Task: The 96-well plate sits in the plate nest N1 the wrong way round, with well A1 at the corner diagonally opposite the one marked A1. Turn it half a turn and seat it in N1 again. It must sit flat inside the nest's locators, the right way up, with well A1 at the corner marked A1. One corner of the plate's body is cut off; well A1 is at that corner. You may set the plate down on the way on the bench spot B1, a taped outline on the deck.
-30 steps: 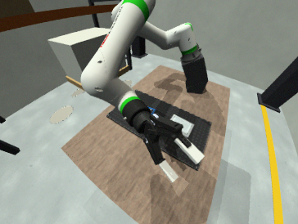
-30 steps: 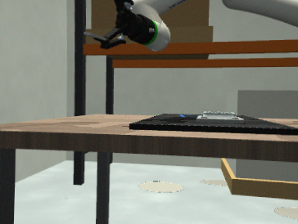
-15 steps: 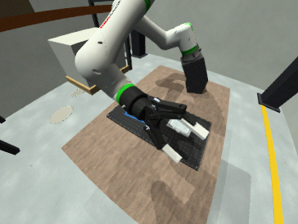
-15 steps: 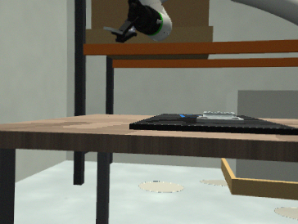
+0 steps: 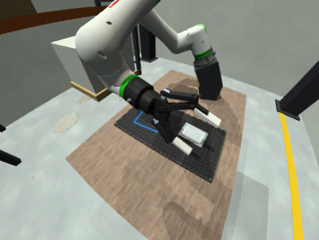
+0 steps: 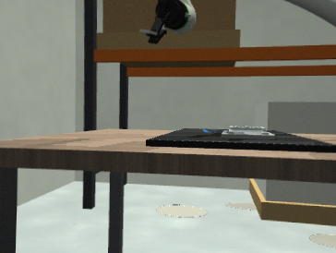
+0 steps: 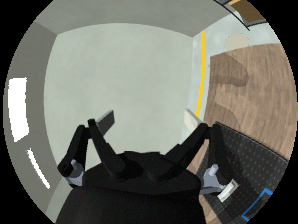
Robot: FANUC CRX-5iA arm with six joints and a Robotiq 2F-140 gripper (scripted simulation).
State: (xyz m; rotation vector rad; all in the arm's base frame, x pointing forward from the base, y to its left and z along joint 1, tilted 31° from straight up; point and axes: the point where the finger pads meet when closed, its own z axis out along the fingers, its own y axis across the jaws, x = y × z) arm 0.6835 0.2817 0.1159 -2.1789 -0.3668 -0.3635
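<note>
Right now my hand is 250 mm past the white 96-well plate, 30 mm to the left of it and 330 mm above it. The rest, counted from my hand: grey plate nest N1 (250 mm behind, 30 mm to the right, 340 mm below).
</note>
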